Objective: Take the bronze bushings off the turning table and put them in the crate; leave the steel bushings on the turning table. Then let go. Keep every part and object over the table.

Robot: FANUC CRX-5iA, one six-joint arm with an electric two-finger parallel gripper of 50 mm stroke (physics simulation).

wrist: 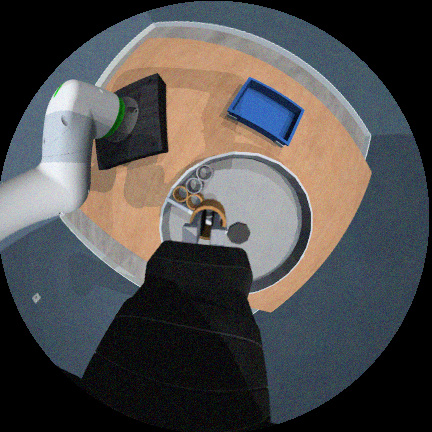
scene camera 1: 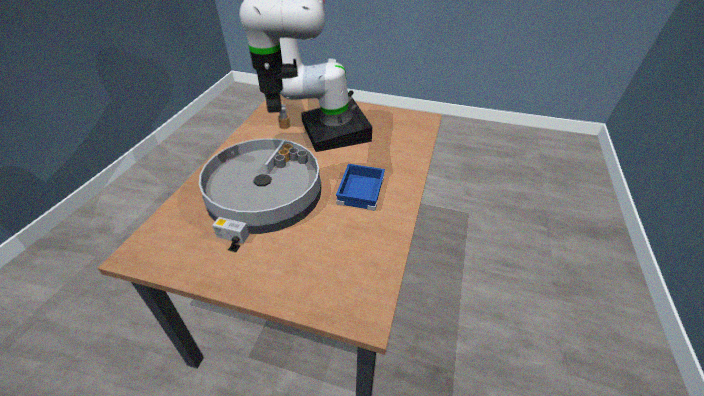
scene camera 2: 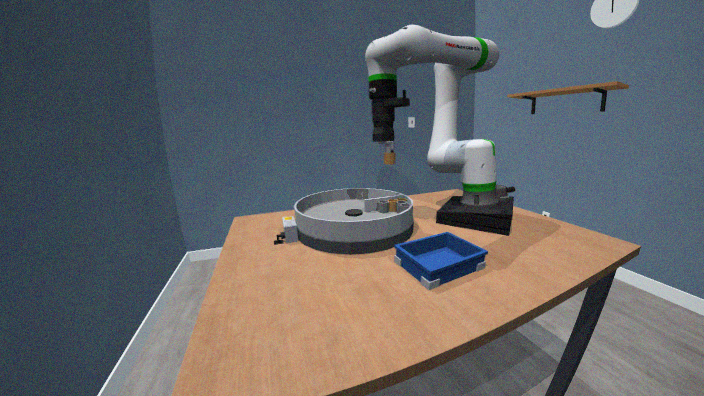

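Seen in the pictures: gripper, between the fingertips: (wrist: pixel 209 215) (scene camera 1: pixel 284 123) (scene camera 2: pixel 389 160); arm's base, origin of its link: (wrist: pixel 120 119) (scene camera 1: pixel 336 118) (scene camera 2: pixel 479 203).
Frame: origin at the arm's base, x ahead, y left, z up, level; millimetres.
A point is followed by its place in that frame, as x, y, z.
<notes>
My gripper (scene camera 1: pixel 283 112) {377, -2, 181} (scene camera 2: pixel 389 147) {377, -2, 181} (wrist: pixel 209 215) {377, -2, 181} has its fingers spread inside a bronze bushing (scene camera 1: pixel 284 122) {391, 10, 196} (scene camera 2: pixel 389 158) {383, 16, 190} (wrist: pixel 215 205) {372, 16, 199} and holds it upright, high above the table. Two bronze bushings (scene camera 1: pixel 284 155) {365, -32, 24} (scene camera 2: pixel 393 205) {353, -26, 14} (wrist: pixel 173 194) {301, -64, 26} stand close together on the turning table (scene camera 1: pixel 260 218) {670, 78, 6} (scene camera 2: pixel 350 232) {542, 163, 5} (wrist: pixel 305 220) {621, 120, 9}. Steel bushings (scene camera 1: pixel 280 161) {402, -26, 21} (scene camera 2: pixel 383 206) {393, -21, 15} (wrist: pixel 211 173) stand beside them; scene camera 1 shows three, and one is hidden in the wrist view. The blue crate (scene camera 1: pixel 356 203) {416, 306, -44} (scene camera 2: pixel 452 269) {336, 356, -32} (wrist: pixel 278 95) {321, 348, -21} is empty.
A thin divider (scene camera 1: pixel 274 156) (wrist: pixel 179 205) runs inward from the turning table's rim beside the bushings. A dark hub (scene camera 1: pixel 262 180) {503, -39, -2} (scene camera 2: pixel 353 212) {501, -33, -2} (wrist: pixel 238 233) {497, -43, -2} marks its centre. A grey box (scene camera 1: pixel 230 230) {745, 15, -9} (scene camera 2: pixel 290 230) {721, 46, -20} adjoins the rim. The black robot base (scene camera 1: pixel 337 138) {119, 68, -14} (scene camera 2: pixel 475 217) {88, 98, -17} stands behind the crate.
</notes>
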